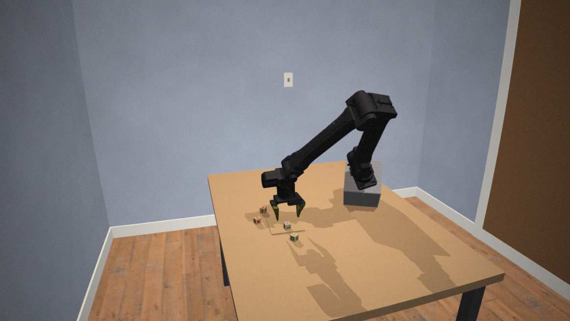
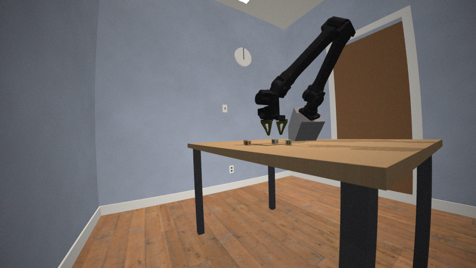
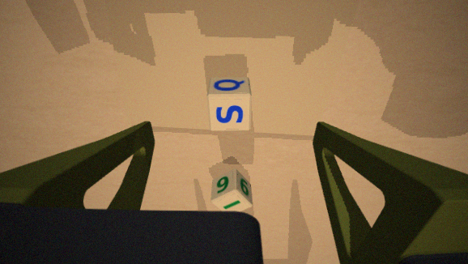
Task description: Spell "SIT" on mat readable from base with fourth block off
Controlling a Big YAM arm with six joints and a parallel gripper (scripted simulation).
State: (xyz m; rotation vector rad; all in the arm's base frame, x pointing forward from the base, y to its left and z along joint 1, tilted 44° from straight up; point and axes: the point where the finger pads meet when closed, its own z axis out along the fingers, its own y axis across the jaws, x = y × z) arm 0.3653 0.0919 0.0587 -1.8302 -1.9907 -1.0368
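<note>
The green-lettered block is 20 mm behind my hand, 90 mm to the left of it and 40 mm below it. From my hand the other things lie so: T block 120 mm ahead, 70 mm to the right, 40 mm below; tan mat 10 mm ahead, 40 mm to the right, 50 mm below.
</note>
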